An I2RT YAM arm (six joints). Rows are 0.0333 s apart.
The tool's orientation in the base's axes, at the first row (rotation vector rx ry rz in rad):
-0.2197, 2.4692, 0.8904
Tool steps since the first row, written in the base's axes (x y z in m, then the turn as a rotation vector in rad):
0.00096, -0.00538, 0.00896, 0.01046, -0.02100, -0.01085
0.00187, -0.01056, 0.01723, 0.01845, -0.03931, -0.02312
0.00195, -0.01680, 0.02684, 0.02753, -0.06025, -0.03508
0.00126, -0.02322, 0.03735, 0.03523, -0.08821, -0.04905
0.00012, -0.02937, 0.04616, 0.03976, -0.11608, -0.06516
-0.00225, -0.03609, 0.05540, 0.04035, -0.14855, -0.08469
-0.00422, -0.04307, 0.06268, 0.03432, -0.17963, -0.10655
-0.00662, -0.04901, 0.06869, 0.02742, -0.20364, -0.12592
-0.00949, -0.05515, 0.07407, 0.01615, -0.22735, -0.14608
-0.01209, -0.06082, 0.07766, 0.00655, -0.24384, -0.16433
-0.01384, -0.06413, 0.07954, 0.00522, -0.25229, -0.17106
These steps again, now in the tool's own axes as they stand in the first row. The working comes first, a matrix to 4 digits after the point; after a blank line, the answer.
The tool's axes in the first row as the columns of a matrix, in the base's axes (used below as rounded here):
-0.8609, -0.3108, 0.4028
0.0178, 0.7728, 0.6344
-0.5085, 0.5533, -0.6598

-0.00548, 0.00050, -0.00894, -0.00386, -0.02548, -0.00195
-0.01056, 0.00079, -0.01731, -0.00483, -0.04891, -0.00225
-0.01563, 0.00126, -0.02758, -0.00693, -0.07453, -0.00399
-0.02049, 0.00233, -0.03887, -0.00696, -0.10626, -0.00941
-0.02410, 0.00281, -0.04904, -0.00316, -0.13812, -0.01463
-0.02688, 0.00346, -0.06035, 0.00568, -0.17420, -0.02211
-0.02901, 0.00271, -0.07038, 0.02144, -0.20844, -0.02983
-0.03010, 0.00219, -0.07908, 0.03680, -0.23557, -0.03506
-0.03048, 0.00131, -0.08768, 0.05633, -0.26154, -0.04134
-0.03016, -0.00027, -0.09469, 0.07358, -0.28140, -0.04363
-0.02967, -0.00125, -0.09874, 0.07800, -0.29124, -0.04508

